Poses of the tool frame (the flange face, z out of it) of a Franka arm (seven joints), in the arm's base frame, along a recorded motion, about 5 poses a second.
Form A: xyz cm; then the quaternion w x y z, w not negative.
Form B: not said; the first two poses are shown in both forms.
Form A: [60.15, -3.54, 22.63, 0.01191, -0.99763, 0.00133, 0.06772]
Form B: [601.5, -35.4, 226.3, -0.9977, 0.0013, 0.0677, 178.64]
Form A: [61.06, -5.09, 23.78, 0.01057, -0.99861, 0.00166, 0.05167]
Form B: [610.6, -50.9, 237.8, -0.9987, 0.0017, 0.0517, 178.79]
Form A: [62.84, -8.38, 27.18, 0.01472, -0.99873, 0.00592, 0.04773]
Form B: [628.4, -83.8, 271.8, -0.9988, 0.0059, 0.0477, 178.31]
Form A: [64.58, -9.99, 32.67, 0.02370, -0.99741, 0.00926, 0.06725]
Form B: [645.8, -99.9, 326.7, -0.9977, 0.0093, 0.0673, 177.28]
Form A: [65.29, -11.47, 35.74, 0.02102, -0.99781, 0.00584, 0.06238]
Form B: [652.9, -114.7, 357.4, -0.9980, 0.0058, 0.0624, 177.59]
